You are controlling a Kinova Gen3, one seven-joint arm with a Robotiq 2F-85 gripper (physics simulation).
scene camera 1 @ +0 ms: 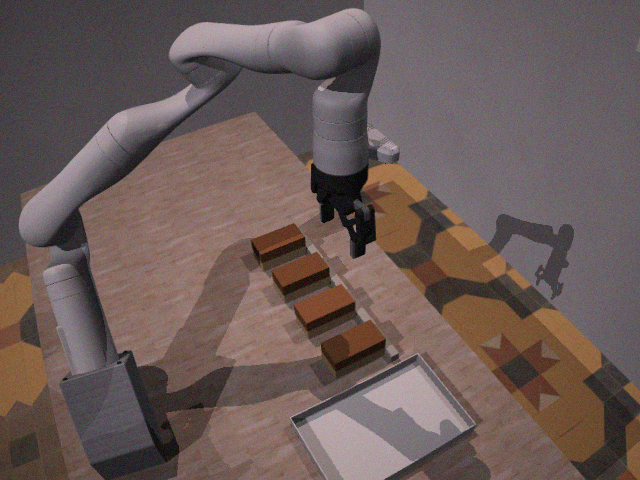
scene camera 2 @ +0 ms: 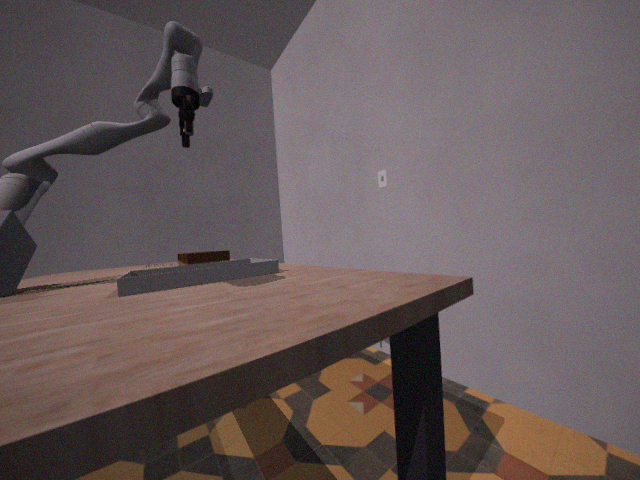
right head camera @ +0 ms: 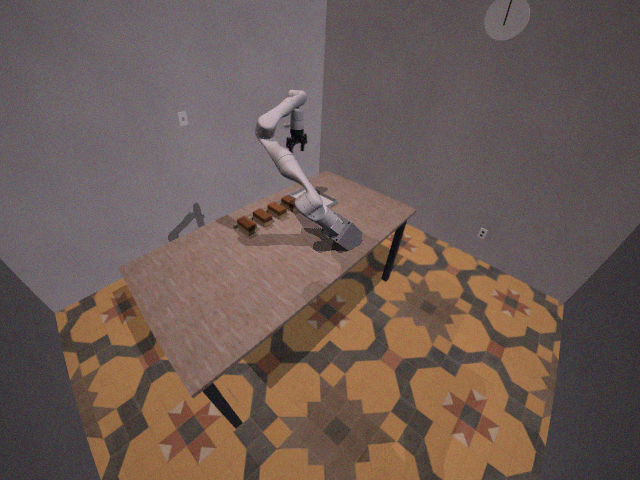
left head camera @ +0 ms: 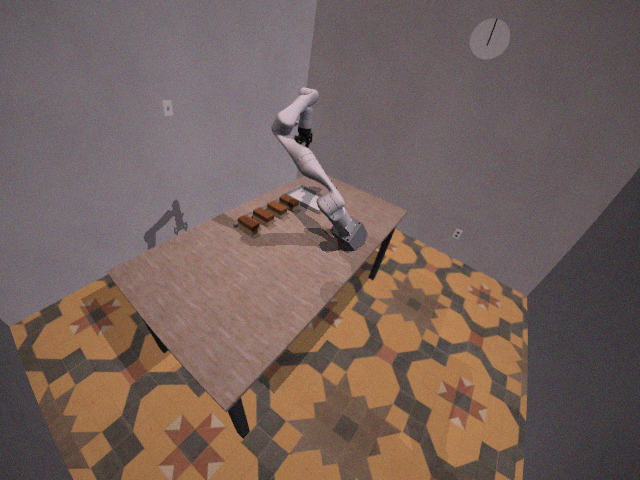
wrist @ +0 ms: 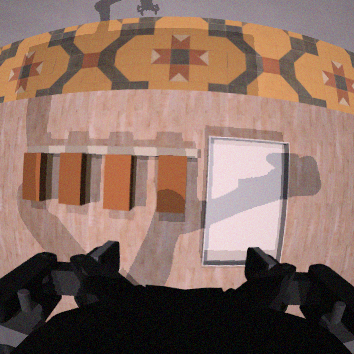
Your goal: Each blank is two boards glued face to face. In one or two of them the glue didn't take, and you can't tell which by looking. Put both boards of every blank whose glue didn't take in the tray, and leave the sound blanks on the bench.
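Places are measured from the arm's base along level axes (x ahead, y left, z up), in millimetres.
Where they show: gripper, between the fingertips: [scene camera 1: 341, 237] [scene camera 2: 187, 141] [right head camera: 296, 152] [wrist: 182, 259]; arm's base, origin of its link: [scene camera 1: 96, 365] [right head camera: 335, 226] [left head camera: 345, 226].
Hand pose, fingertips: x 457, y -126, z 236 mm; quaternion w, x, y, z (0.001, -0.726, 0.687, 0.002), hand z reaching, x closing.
Note:
Each offset is from my fingertips to the top centre of the thing. Level surfaces: height alone.
Several blanks stand in a row on the bench, each an orange-brown board on a paler board. The blank nearest the tray @(dx +38, dy +30, dz -334 mm) [scene camera 1: 354, 343] [wrist: 172, 180], the second blank @(dx +30, dy +149, dz -334 mm) [scene camera 1: 324, 304] [wrist: 118, 182], the third blank @(dx +25, dy +267, dz -334 mm) [scene camera 1: 301, 273] [wrist: 71, 178] and the farthest blank @(dx +18, dy +387, dz -334 mm) [scene camera 1: 279, 242] [wrist: 32, 176] all look stacked and upright. The grey-rimmed tray @(dx +9, dy -150, dz -364 mm) [scene camera 1: 354, 386] [scene camera 2: 196, 276] holds no boards, with an arm shadow across its floor. My gripper [scene camera 1: 342, 233] [scene camera 2: 186, 139] [wrist: 182, 259] is open and empty, pointing down high above the bench. Lower boards are mostly hidden in the wrist view.
A low pale strip [scene camera 1: 393, 353] [wrist: 142, 151] runs along the wall-side ends of the blanks. The wooden bench @(dz -395 mm) [left head camera: 206, 299] [scene camera 1: 206, 180] carries the arm's grey base [left head camera: 355, 235] [scene camera 1: 111, 418] on the side opposite the strip. A wall stands beyond the bench's far edge.

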